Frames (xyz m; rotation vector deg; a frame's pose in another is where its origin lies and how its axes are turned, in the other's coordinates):
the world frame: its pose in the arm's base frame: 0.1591 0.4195 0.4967 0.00 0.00 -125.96
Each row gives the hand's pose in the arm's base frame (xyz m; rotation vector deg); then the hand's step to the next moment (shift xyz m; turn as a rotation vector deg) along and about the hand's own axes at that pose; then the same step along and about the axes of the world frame.
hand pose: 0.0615 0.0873 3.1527 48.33 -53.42 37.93
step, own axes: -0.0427 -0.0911 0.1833 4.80 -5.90 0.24
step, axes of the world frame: 0.1816 0.1035 -0.0063 -1.83 6.99 2.39
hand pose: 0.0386 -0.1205 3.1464 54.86 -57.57 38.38
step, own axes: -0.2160 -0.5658 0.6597 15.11 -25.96 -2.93
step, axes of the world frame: 0.6154 0.5995 -0.2526 -10.21 28.09 4.20
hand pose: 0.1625 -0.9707 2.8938 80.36 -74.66 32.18
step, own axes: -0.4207 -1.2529 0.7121 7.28 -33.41 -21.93
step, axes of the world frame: 0.1158 1.0579 -1.0589 -31.56 25.58 0.21
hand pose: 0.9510 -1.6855 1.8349 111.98 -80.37 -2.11
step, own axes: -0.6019 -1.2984 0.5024 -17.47 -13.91 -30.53
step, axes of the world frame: -0.7037 0.2366 -1.3227 -36.45 -5.67 8.37
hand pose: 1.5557 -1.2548 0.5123 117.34 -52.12 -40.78
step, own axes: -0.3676 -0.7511 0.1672 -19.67 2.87 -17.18
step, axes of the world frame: -0.4109 -0.3820 -0.6422 -17.25 -12.73 15.18
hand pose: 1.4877 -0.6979 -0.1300 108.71 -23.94 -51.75
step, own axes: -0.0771 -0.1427 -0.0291 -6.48 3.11 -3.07
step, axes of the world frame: -0.0840 -0.1135 -0.0849 -2.53 -4.04 6.20
